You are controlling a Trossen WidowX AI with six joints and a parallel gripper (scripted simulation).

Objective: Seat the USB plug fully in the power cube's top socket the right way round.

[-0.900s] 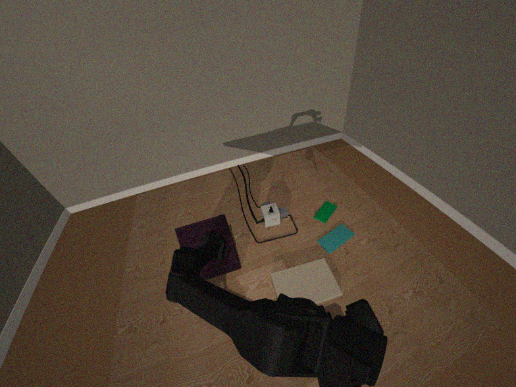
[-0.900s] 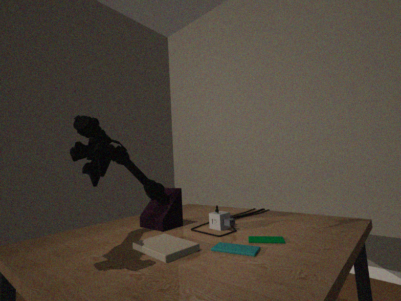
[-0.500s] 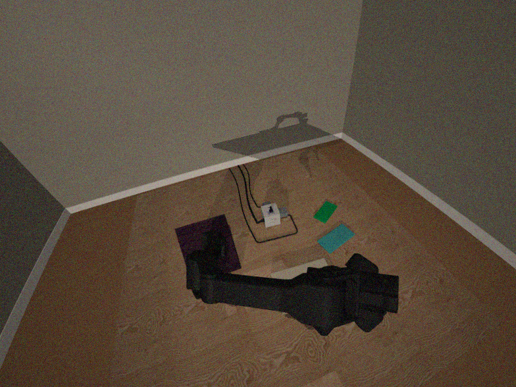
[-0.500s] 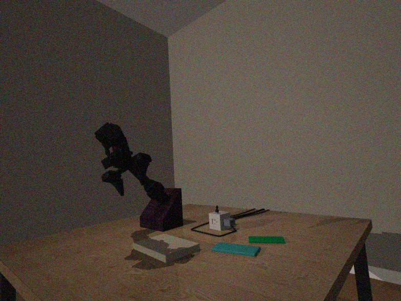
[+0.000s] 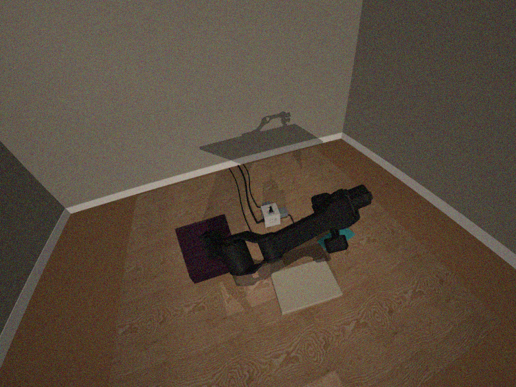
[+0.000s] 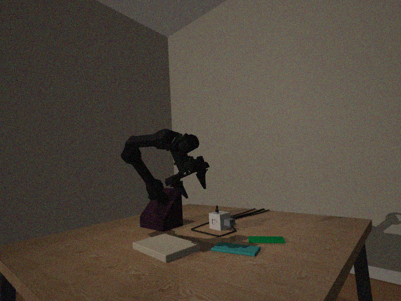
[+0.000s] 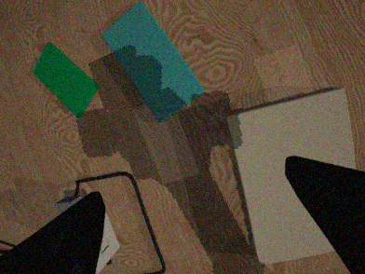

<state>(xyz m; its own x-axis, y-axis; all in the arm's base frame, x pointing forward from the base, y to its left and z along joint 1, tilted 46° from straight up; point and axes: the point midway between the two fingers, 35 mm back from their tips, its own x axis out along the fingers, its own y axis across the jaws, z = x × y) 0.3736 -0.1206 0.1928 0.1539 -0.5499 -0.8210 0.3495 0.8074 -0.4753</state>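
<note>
Right now the USB plug is 8 cm behind my gripper tip, 28 cm to the left of it and 12 cm below it. Round my gripper tip: green flat block (19 cm ahead, 20 cm to the left, 20 cm below); pale flat box (12 cm behind, 6 cm to the right, 20 cm below); teal card (13 cm ahead, 5 cm to the left, 20 cm below).
</note>
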